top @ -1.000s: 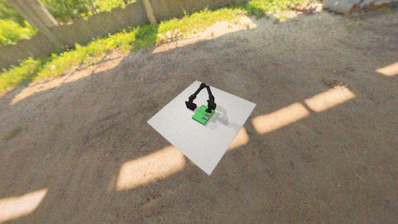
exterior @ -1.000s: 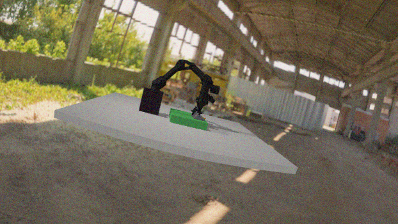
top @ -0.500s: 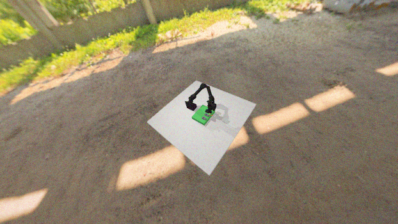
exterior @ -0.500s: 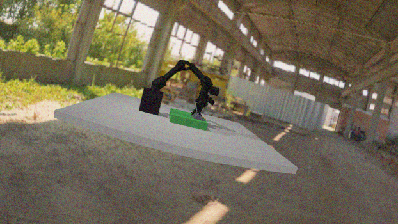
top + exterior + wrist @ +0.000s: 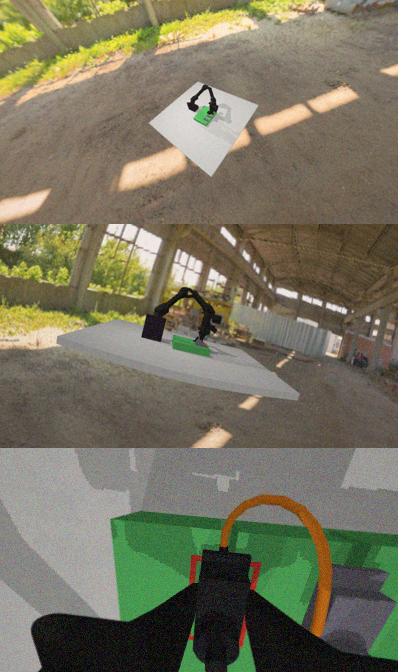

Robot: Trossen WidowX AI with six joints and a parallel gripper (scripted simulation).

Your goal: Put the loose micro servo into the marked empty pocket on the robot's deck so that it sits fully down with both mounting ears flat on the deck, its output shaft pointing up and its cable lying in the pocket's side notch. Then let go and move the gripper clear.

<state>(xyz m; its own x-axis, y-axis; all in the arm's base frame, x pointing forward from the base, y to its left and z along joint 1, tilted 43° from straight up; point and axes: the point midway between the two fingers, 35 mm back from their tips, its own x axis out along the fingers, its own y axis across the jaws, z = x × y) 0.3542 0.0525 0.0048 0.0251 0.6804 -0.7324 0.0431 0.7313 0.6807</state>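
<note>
Right now my gripper tip is 13 cm past the green deck, 7 cm to the left of it and 3 cm above it.
</note>
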